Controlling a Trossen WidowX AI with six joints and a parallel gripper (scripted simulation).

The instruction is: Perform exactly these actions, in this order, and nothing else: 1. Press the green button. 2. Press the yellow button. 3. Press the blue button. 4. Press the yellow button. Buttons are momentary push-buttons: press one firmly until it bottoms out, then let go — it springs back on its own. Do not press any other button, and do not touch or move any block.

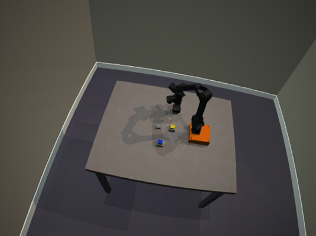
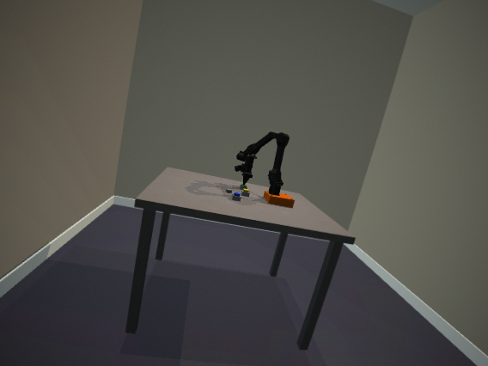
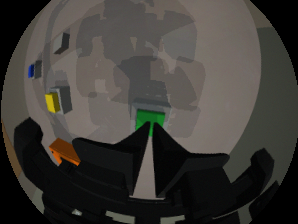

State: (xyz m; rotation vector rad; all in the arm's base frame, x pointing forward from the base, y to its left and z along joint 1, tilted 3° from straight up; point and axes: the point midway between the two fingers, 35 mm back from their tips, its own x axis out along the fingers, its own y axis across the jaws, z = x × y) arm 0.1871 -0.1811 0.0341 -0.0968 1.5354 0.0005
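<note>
My gripper tip is now 18 cm to the right of the yellow button. Round my gripper tip: small grey block: 11 cm ahead, 19 cm to the left, 2 cm below; blue button: 6 cm ahead, 34 cm to the left.
</note>
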